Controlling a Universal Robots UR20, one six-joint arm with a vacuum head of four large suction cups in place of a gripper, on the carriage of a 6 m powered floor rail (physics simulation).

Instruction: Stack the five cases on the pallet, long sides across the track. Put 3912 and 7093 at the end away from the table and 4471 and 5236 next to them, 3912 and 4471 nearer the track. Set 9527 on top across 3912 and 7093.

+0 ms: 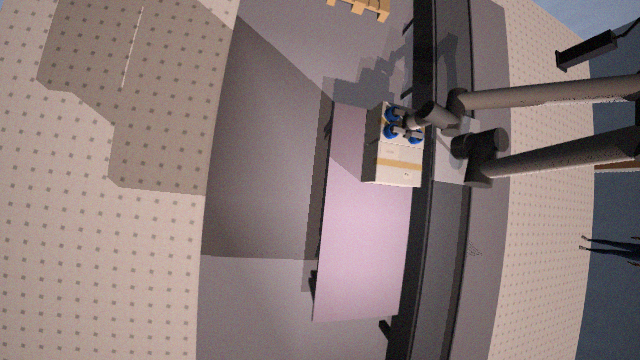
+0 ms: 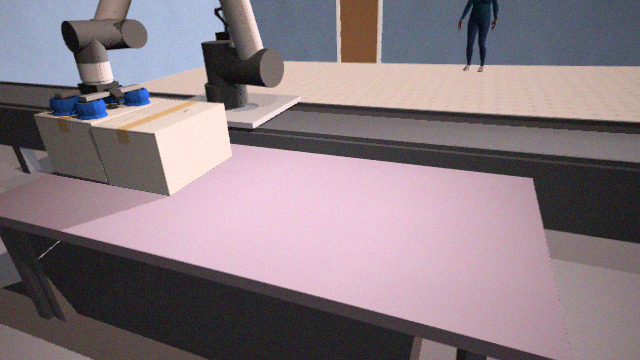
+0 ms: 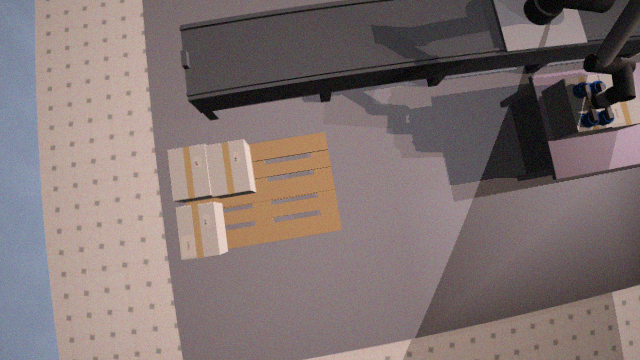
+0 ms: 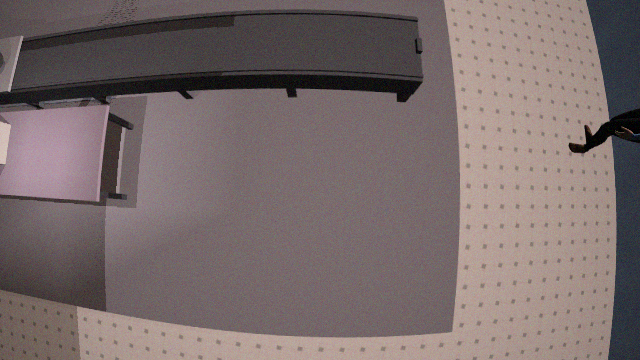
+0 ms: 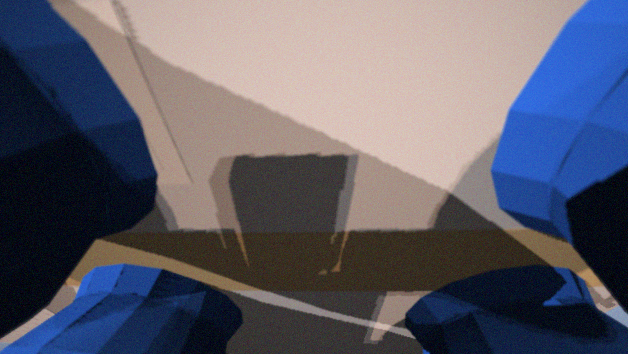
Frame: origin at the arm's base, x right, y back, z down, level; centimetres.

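Seen in the pictures: hand, its tool point: [image 1: 400, 127] [image 3: 587, 106] [image 5: 321, 218]; arm's base, origin of its link: [image 1: 459, 148] [image 2: 228, 104] [image 3: 538, 11].
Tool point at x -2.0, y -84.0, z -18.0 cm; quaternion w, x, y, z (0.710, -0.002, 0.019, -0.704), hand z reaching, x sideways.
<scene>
Offsets run from my tool point to a thing's top centre. Level surfaces: height alone.
My gripper [image 1: 403, 125] [image 2: 101, 103] [image 3: 594, 104] has its blue cups pressed on the top of the far case {dx +1.3, dy +1.6, dz -3.0 cm} [image 1: 371, 125] [image 2: 70, 150] [image 3: 559, 111] [image 5: 390, 210] at the pallet end of the pink table {dz +21.9 cm} [image 1: 365, 250] [image 2: 325, 225] [image 3: 590, 155] [image 4: 55, 155]; I cannot tell if its underside is off the table. A second case {dx -27.8, dy +1.4, dz -1.5 cm} [image 1: 395, 175] [image 2: 192, 150] [image 4: 3, 142] stands right beside it. On the pallet [image 3: 325, 182] [image 1: 371, 7], two cases [image 3: 176, 172] [image 3: 215, 172] stand side by side nearer the track and a third case [image 3: 214, 225] stands at the far-end outer corner. Case numbers are unreadable.
The black floor rail [image 1: 442, 225] [image 2: 450, 140] [image 3: 300, 50] [image 4: 300, 45] runs alongside table and pallet. The pale carriage plate [image 1: 450, 170] [image 2: 265, 114] [image 3: 540, 32] bears the arm base. A person [image 1: 615, 250] [image 2: 480, 25] [image 4: 620, 127] is beyond the rail.
</scene>
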